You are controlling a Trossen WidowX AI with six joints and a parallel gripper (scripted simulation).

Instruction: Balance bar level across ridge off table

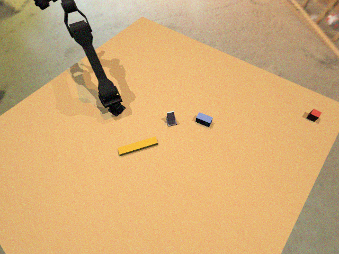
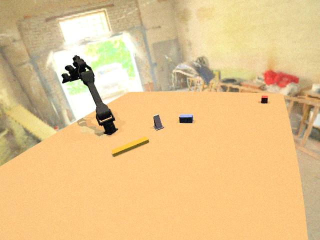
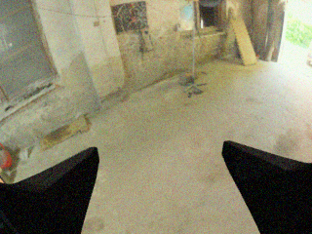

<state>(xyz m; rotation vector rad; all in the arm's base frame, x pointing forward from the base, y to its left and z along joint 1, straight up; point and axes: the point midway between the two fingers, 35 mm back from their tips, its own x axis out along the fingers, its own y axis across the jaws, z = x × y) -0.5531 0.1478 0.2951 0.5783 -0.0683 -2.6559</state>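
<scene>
My gripper tip is now 810 mm short of the yellow bar, 210 mm to the left of it and 270 mm above it. From my gripper tip the other things lie so: blue block 960 mm ahead, 60 mm to the left, 270 mm below; small red block 1320 mm ahead, 370 mm to the left, 270 mm below.
</scene>
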